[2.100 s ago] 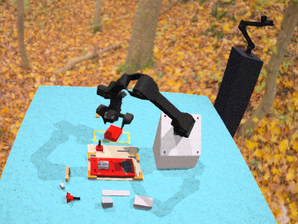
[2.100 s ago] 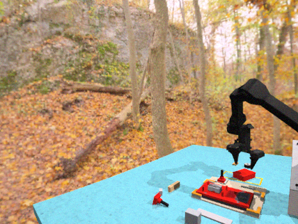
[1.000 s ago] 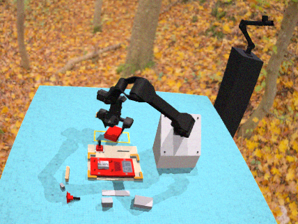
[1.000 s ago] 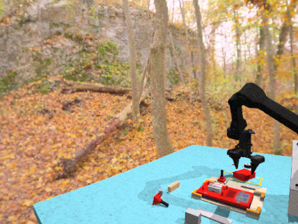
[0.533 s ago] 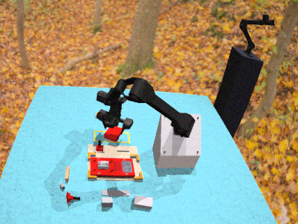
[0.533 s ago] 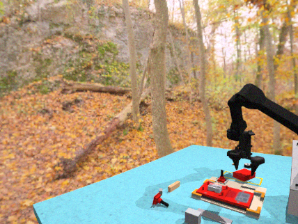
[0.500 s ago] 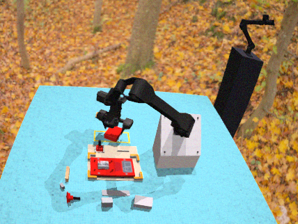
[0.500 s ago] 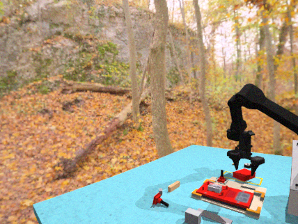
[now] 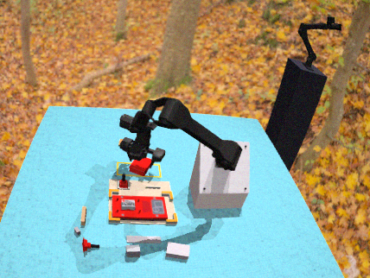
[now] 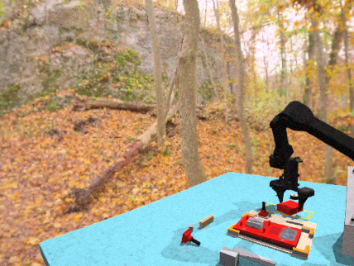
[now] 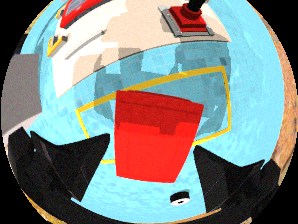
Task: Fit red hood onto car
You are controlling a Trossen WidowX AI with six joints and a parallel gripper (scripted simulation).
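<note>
Now: gripper tip right at the red hood. Round my gripper tip: wooden stick 200 mm ahead, 320 mm to the left; small grey piece 210 mm ahead, 400 mm to the left.
</note>
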